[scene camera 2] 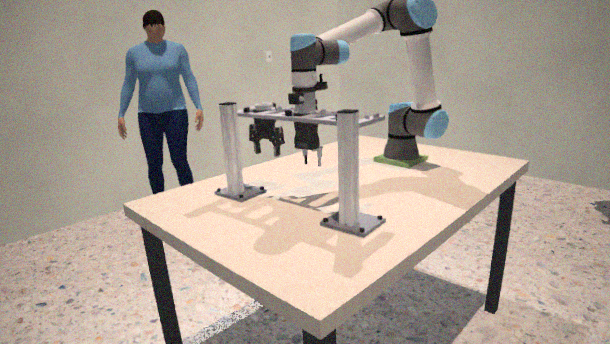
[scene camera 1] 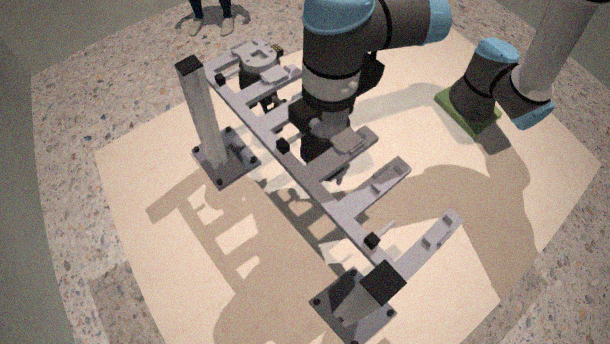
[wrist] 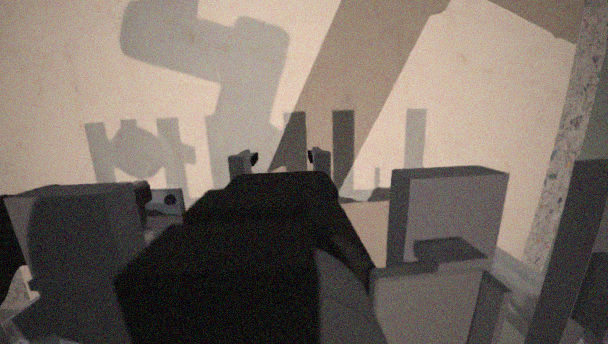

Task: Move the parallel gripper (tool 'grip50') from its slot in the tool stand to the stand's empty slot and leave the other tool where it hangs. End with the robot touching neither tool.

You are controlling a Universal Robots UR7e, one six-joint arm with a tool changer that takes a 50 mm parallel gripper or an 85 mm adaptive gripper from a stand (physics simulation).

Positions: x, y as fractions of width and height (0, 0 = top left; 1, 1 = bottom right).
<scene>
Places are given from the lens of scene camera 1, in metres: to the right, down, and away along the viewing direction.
adaptive gripper (scene camera 1: 0.42, 0.18): -0.08, -0.20, 0.58
parallel gripper (scene camera 1: 0.52, 0.41): 0.01, -0.04, 0.50
tool stand (scene camera 1: 0.58, 0.88): 0.07, 0.17, 0.43
The marked spots on the parallel gripper and the adaptive gripper are 0.20 m apart.
</scene>
